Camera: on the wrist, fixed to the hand. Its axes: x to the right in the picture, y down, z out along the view.
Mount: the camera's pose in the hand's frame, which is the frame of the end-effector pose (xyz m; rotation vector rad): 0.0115 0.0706 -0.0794 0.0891 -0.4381 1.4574
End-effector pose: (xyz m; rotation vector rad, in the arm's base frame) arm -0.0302 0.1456 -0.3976 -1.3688 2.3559 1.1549
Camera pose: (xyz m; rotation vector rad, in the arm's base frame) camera -0.0762 0.1017 -0.3117 -0.8434 -2.7237 -1.2468
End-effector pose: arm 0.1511 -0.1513 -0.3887 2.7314 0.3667 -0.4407
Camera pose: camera 0.2033 -0.1831 -0.3010 2.1030 -1.6175 -0.5371
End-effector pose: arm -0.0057 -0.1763 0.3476 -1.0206 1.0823 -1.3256
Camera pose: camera -0.0685 -0.1840 0.2614 -0.2068 1.0109 0.0455
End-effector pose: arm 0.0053 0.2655 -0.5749 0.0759 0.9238 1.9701
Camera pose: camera -0.0837 0.2084 -0.5906 -1.3097 -0.5605 -2.5260
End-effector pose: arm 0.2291 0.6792 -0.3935 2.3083 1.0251 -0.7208
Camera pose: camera 0.3111 0.6940 -0.3266 2.0781 -0.8837 -0.5254
